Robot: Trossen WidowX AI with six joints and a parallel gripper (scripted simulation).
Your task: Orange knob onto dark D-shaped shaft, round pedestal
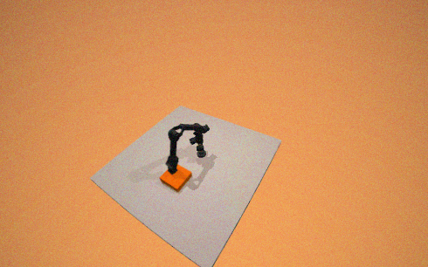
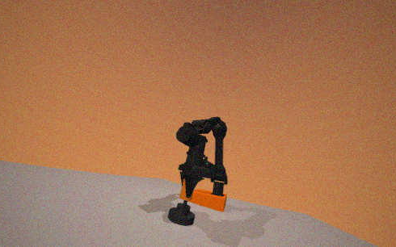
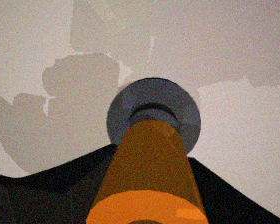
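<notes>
Now: gripper tip 2 cm below the orange knob. The rest, counted from my gripper tip: round pedestal (4 cm below).
</notes>
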